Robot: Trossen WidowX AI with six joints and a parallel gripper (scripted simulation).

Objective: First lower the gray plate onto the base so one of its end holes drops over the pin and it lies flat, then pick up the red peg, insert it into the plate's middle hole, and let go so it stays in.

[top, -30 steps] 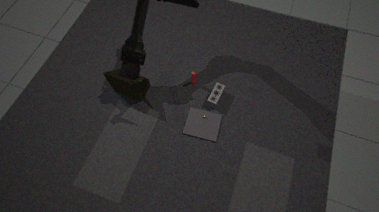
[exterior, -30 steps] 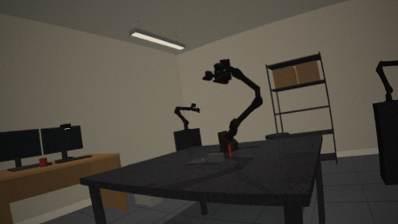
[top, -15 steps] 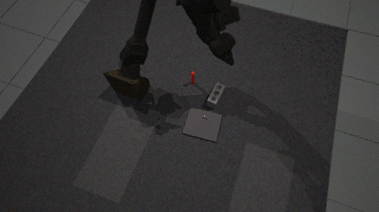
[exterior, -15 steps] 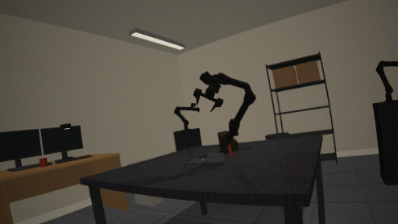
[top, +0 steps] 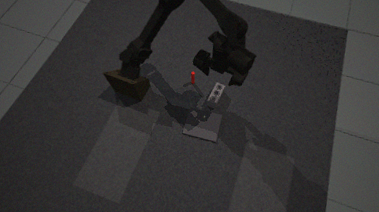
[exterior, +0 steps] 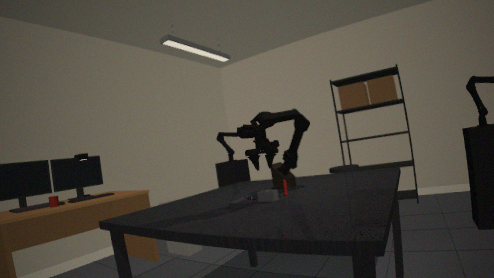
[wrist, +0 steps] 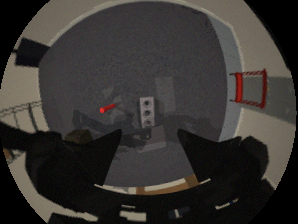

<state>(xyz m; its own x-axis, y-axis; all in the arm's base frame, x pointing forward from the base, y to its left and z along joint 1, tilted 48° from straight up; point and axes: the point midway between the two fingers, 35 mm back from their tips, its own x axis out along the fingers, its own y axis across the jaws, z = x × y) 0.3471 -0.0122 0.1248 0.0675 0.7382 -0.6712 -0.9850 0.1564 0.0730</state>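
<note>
Now: gripper tip 12 cm above the gray plate. From my gripper tip the other things lie so: red peg 12 cm behind, 4 cm to the left, 11 cm below.
</note>
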